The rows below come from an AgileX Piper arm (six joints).
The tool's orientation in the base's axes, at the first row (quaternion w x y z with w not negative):
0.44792, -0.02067, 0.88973, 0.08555
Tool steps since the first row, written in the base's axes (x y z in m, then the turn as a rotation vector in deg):
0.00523, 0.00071, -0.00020, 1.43, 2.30, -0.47
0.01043, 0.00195, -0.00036, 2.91, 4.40, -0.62
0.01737, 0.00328, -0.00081, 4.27, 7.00, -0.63
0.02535, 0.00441, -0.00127, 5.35, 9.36, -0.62
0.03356, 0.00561, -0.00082, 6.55, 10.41, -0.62
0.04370, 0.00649, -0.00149, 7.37, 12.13, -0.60
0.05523, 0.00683, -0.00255, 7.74, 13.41, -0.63
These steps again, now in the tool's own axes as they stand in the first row. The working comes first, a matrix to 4 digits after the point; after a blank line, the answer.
The tool's axes in the first row as the columns of a matrix, in the base's axes (used below as rounded here):
-0.5979, -0.1134, 0.7935
0.0399, 0.9845, 0.1708
-0.8006, 0.1337, -0.5841

-0.00294, 0.00008, 0.00439, -0.39, 2.04, 1.80
-0.00587, 0.00069, 0.00882, -1.07, 3.92, 3.42
-0.00961, 0.00115, 0.01482, -1.77, 6.32, 4.95
-0.01396, 0.00130, 0.02161, -2.33, 8.53, 6.21
-0.01919, 0.00161, 0.02807, -3.00, 9.42, 7.34
-0.02468, 0.00123, 0.03665, -3.44, 11.03, 8.27
-0.03071, 0.00012, 0.04648, -3.59, 12.24, 8.80

